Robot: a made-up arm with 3 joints. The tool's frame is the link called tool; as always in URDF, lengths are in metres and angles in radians.
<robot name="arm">
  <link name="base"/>
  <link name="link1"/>
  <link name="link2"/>
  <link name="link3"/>
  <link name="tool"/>
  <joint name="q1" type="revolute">
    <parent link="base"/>
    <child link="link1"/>
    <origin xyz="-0.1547 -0.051 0.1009" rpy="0 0 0"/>
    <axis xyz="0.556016 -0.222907 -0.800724"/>
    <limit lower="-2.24" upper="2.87"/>
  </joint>
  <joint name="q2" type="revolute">
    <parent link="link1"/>
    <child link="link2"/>
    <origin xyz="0.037 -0.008 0.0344" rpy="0 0 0"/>
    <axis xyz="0 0 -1"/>
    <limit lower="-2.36" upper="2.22"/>
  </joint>
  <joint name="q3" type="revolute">
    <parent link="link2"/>
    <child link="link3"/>
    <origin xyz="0.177 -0.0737 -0.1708" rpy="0 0 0"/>
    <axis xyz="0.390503 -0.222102 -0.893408"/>
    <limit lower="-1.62" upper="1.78"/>
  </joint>
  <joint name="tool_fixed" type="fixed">
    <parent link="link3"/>
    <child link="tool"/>
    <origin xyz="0.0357 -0.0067 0.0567" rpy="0 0 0"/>
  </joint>
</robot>
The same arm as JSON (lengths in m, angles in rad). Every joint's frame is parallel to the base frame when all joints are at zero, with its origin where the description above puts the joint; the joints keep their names.
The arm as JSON. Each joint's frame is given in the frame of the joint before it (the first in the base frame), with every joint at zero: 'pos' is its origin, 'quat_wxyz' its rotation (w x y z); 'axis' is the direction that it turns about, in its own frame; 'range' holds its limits. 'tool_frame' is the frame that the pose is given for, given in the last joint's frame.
{"length_unit": "m", "angle_unit": "rad", "joints": [{"joint": "q1", "pos": [-0.1547, -0.051, 0.1009], "quat_wxyz": [1.0, 0.0, 0.0, 0.0], "axis": [0.556016, -0.222907, -0.800724], "range": [-2.24, 2.87]}, {"joint": "q2", "pos": [0.037, -0.008, 0.0344], "quat_wxyz": [1.0, 0.0, 0.0, 0.0], "axis": "-z", "range": [-2.36, 2.22]}, {"joint": "q3", "pos": [0.177, -0.0737, -0.1708], "quat_wxyz": [1.0, 0.0, 0.0, 0.0], "axis": [0.390503, -0.222102, -0.893408], "range": [-1.62, 1.78]}], "tool_frame": {"pos": [0.0357, -0.0067, 0.0567], "quat_wxyz": [1.0, 0.0, 0.0, 0.0]}}
